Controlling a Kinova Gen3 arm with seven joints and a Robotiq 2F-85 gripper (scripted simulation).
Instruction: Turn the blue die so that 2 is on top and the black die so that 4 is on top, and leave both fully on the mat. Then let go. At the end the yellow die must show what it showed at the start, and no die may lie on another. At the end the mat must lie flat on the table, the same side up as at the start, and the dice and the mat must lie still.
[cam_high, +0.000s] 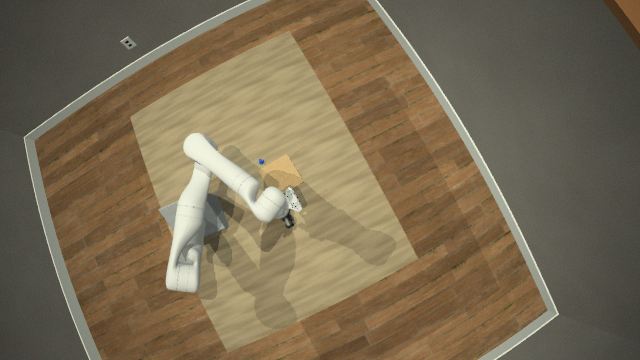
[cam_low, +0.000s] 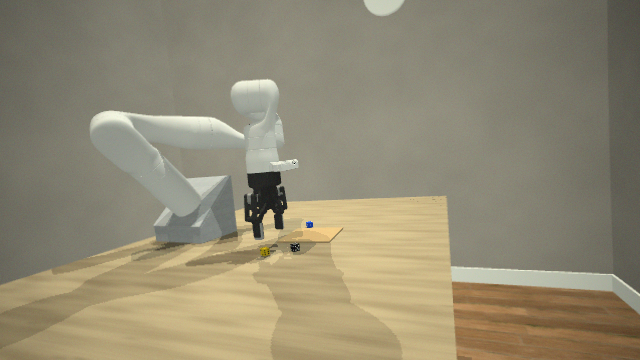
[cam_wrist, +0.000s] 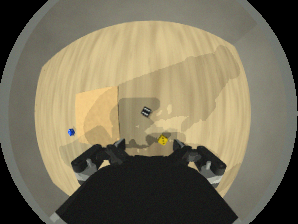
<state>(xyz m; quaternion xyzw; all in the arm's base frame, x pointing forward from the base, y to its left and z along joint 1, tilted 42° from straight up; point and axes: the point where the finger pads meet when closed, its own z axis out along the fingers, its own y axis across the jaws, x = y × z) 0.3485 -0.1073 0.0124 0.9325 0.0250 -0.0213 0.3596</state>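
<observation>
Right now my hand is 3 cm to the left of the yellow die and 4 cm above it. Also, from my hand: black die (6 cm ahead, 1 cm to the left, 4 cm below); then tan mat (3 cm ahead, 14 cm to the left, 4 cm below); then blue die (2 cm behind, 23 cm to the left, 4 cm below).
</observation>
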